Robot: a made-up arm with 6 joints.
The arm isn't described. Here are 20 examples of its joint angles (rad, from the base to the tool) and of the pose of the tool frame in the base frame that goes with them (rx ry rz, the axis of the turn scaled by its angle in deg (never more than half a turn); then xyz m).
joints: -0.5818 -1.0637 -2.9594 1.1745 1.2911 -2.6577
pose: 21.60 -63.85 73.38 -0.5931 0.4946 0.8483
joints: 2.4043 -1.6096 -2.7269 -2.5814 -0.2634 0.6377
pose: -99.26 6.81 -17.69 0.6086 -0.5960 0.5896
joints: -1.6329 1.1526 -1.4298 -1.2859 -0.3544 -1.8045
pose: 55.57 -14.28 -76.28 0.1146 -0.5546 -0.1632
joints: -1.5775 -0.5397 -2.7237 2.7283 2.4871 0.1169
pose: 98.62 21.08 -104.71 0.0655 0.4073 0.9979
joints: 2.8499 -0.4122 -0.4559 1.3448 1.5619 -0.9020
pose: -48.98 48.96 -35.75 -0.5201 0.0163 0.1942
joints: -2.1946 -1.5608 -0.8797 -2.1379 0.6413 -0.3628
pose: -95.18 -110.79 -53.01 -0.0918 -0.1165 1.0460
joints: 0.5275 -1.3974 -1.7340 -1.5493 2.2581 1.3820
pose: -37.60 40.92 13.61 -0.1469 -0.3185 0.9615
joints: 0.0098 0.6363 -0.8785 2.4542 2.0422 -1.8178
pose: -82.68 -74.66 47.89 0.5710 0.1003 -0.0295
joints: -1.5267 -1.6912 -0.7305 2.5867 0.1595 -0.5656
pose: -99.48 -17.45 -46.44 -0.0199 -0.2149 0.9519
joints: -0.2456 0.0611 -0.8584 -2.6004 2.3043 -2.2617
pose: -112.15 -12.18 -64.40 0.6177 -0.2928 0.3746
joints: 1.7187 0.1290 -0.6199 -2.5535 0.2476 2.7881
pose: 93.36 46.55 -86.78 -0.0500 0.4288 -0.0599
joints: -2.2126 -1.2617 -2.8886 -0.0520 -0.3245 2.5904
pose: 159.50 33.05 -20.09 0.5602 0.6699 0.5582
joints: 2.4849 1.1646 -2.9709 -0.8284 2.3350 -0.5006
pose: 54.54 -6.02 -11.58 -0.4433 0.5289 0.5457
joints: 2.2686 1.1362 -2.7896 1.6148 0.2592 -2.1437
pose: 78.52 128.58 -1.39 -0.4843 0.7284 0.6033
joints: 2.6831 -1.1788 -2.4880 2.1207 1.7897 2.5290
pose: -21.41 21.58 -48.89 0.6030 -0.4260 0.8824
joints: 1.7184 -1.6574 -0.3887 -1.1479 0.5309 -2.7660
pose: 15.11 -50.58 92.34 -0.0705 0.3709 0.8340
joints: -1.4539 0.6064 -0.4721 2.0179 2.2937 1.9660
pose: 130.10 -88.75 5.11 0.1781 -0.3053 -0.0733
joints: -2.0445 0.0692 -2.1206 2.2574 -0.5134 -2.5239
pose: -26.92 143.43 -3.17 -0.3843 -0.4404 0.8637
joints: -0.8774 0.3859 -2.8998 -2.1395 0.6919 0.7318
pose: 55.27 -158.07 29.77 0.2282 -0.3514 1.1795
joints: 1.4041 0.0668 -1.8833 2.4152 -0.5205 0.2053
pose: 9.95 -26.90 86.01 0.2206 0.6049 0.7394
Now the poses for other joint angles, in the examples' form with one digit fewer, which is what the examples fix.
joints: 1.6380 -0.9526 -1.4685 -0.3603 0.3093 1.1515
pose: -74.8 -105.2 71.2 -0.021 0.193 1.136
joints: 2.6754 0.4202 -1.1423 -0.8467 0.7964 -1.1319
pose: 11.9 30.8 77.2 -0.580 0.333 0.053
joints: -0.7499 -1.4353 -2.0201 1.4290 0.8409 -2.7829
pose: 49.9 -71.1 69.4 -0.397 0.388 1.076
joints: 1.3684 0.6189 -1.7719 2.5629 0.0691 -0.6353
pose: -29.6 -33.2 121.3 0.221 0.759 0.268
